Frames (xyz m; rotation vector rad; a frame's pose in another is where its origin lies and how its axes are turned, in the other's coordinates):
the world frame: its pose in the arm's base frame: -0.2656 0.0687 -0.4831 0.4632 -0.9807 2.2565
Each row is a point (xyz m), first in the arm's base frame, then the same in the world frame.
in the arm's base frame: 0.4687 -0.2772 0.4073
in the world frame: -0.2095 -0.7767 0.8969
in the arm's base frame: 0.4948 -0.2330 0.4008
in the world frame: -0.2144 -0.8140 0.8613
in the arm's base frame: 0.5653 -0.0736 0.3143
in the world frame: -0.2482 -0.8995 0.6898
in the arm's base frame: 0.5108 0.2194 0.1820
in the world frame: -0.1594 -0.9477 0.3798
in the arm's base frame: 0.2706 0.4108 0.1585
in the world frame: 0.0839 -0.8758 0.2051
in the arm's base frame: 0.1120 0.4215 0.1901
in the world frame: 0.2227 -0.7922 0.2073
